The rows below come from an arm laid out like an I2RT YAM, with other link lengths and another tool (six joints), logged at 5 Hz.
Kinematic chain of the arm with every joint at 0, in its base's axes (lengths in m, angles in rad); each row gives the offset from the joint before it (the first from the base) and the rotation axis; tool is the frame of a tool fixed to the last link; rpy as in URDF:
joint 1: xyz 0 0 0.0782 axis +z
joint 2: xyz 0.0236 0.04 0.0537 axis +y
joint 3: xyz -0.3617 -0.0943 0 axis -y
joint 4: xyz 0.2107 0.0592 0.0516 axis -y
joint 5: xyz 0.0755 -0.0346 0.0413 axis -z
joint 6: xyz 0.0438 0 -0.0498 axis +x
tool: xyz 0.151 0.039 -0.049 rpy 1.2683 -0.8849 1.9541
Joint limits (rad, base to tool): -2.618..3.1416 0..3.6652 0..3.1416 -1.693..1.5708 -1.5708..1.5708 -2.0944..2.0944
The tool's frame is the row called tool.
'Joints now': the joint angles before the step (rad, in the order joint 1, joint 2, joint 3, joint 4, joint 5, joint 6). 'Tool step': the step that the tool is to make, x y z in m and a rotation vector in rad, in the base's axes. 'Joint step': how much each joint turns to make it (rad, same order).
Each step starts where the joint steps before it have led.
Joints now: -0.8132, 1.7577, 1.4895, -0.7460, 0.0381, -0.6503
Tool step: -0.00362, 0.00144, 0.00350, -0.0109, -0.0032, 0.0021
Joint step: -0.0022, -0.0175, -0.0106, 0.0035, 0.0021, -0.0064
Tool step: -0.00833, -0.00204, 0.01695, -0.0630, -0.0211, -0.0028
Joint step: -0.0058, -0.0558, -0.0181, 0.0236, 0.0212, -0.0180
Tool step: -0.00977, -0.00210, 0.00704, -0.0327, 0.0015, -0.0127
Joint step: -0.0104, -0.0292, -0.0144, 0.0090, 0.0200, -0.0121
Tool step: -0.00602, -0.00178, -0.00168, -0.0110, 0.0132, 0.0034
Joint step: -0.0084, -0.0070, -0.0171, 0.0111, 0.0065, -0.0199
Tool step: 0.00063, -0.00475, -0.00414, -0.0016, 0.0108, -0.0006
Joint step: -0.0029, 0.0153, 0.0004, 0.0096, 0.0059, -0.0074
